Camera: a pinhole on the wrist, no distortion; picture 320 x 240 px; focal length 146.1 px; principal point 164.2 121.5 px. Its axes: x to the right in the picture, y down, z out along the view. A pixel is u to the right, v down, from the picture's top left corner.
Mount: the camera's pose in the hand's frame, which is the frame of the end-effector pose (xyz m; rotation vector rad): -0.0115 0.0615 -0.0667 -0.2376 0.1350 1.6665
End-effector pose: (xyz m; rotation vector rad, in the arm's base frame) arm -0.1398 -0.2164 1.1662 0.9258 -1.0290 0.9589
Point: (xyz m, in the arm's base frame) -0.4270 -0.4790 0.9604
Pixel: 181.2 228.0
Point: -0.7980 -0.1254 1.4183
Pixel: outside the picture
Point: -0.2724 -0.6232 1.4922
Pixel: 119.8 54.5
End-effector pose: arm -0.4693 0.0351 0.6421 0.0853 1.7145 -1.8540
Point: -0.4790 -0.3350 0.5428
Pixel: 125.6 32.0
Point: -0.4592 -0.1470 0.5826
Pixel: 115.8 46.7
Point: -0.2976 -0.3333 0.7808
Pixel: 93.8 132.8
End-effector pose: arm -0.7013 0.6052 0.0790 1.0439 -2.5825 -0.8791
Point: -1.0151 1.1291 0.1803
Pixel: 288.7 138.8
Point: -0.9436 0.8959 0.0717
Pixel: 230.7 109.8
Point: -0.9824 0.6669 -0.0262
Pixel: 153.8 21.6
